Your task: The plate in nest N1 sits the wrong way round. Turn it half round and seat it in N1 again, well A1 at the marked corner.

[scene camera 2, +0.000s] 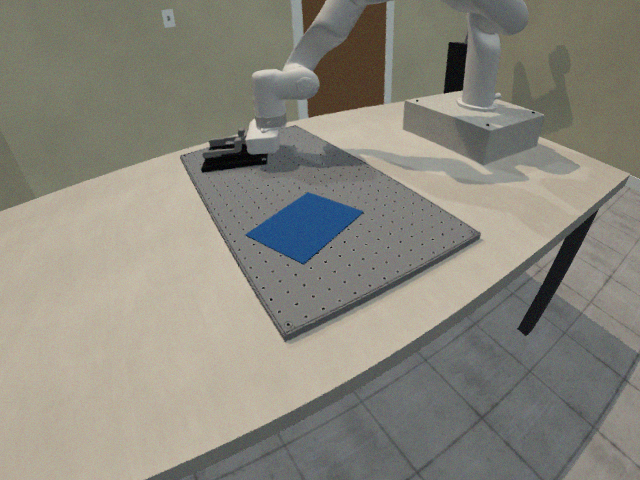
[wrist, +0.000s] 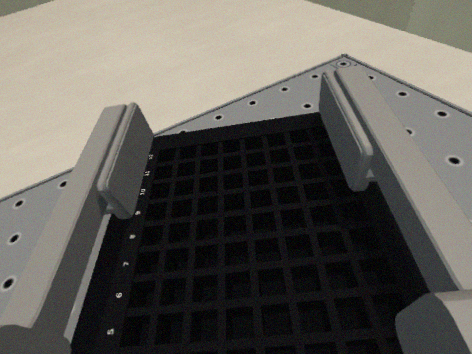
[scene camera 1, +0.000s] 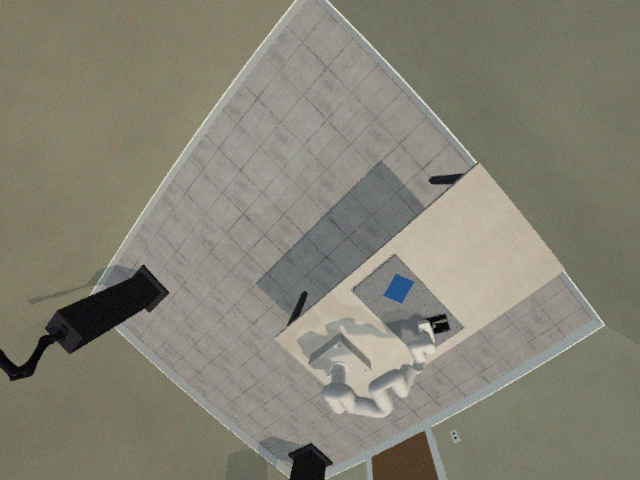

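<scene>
The black well plate point(scene camera 1: 440, 324) point(scene camera 2: 235, 162) point(wrist: 242, 227) lies flat near the far corner of the grey perforated board. In the wrist view its numbers run along the left edge, from 5 near the camera up to 12 at the far end. Well A1 and the marked corner do not show. Nest N1 is black too and cannot be told apart from the plate. My gripper point(scene camera 1: 445, 322) point(scene camera 2: 207, 148) point(wrist: 239, 145) is shut to its narrow stand, with a gap between its pads. It holds nothing. The pads are over the plate's two long sides, and the right one hides part of that side.
A blue square sheet point(scene camera 1: 398, 288) point(scene camera 2: 306, 227) lies on the perforated board point(scene camera 1: 376, 298) point(scene camera 2: 413, 242) point(wrist: 280, 102). The arm's grey base block point(scene camera 1: 351, 347) point(scene camera 2: 454, 131) stands on the table point(scene camera 1: 496, 227) point(scene camera 2: 129, 289) point(wrist: 150, 60). The board's corner shows just beyond the fingers in the wrist view.
</scene>
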